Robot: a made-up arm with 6 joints.
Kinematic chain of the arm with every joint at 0, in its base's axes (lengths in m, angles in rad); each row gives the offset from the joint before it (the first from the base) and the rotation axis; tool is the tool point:
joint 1: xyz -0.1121 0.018 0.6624 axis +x
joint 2: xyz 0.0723 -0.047 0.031 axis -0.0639 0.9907 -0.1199
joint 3: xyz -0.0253 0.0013 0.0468 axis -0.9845 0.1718 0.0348
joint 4: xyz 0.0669 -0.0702 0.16 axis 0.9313 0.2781 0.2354
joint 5: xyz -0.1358 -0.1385 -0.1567 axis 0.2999 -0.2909 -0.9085
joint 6: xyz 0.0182 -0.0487 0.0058 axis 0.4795 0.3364 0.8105
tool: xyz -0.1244 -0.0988 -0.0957
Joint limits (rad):
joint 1: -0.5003..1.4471
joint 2: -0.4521..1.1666
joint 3: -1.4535..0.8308
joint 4: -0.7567..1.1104
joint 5: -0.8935..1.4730
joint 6: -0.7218..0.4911
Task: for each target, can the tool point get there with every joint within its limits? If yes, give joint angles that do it. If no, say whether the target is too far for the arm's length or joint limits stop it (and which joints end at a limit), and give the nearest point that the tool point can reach.
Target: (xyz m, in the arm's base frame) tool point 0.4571 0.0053 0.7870
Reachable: no: joint limits stop it (at a limit: joint 1, joint 2, joint 3, joint 4, joint 5, joint 6) | nearest point 0.4100 -0.0270 1.0038 | short by 0.224 m
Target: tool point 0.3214 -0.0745 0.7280
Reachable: no: joint limits stop it (at a limit: joint 2, joint 3, joint 4, joint 5, joint 6) | nearest point 0.4100 -0.2629 0.8616 | short by 0.247 m
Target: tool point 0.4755 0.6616 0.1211
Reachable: no: too far | nearest point 0.0847 0.3238 0.3595 | short by 0.569 m
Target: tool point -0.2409 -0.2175 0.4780
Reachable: yes | joints 0.2282 -0.1273 -0.1840 -0.1964 0.8775 -0.0980
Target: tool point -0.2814 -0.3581 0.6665
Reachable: yes | joints 0.1424 0.2452 -0.0084 -0.2452 0.4280 -0.0565
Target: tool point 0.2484 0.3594 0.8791
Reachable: no: joint limits stop it (at a limit: joint 1, joint 2, joint 3, joint 6) | nearest point 0.0839 0.2458 0.7106 | short by 0.261 m
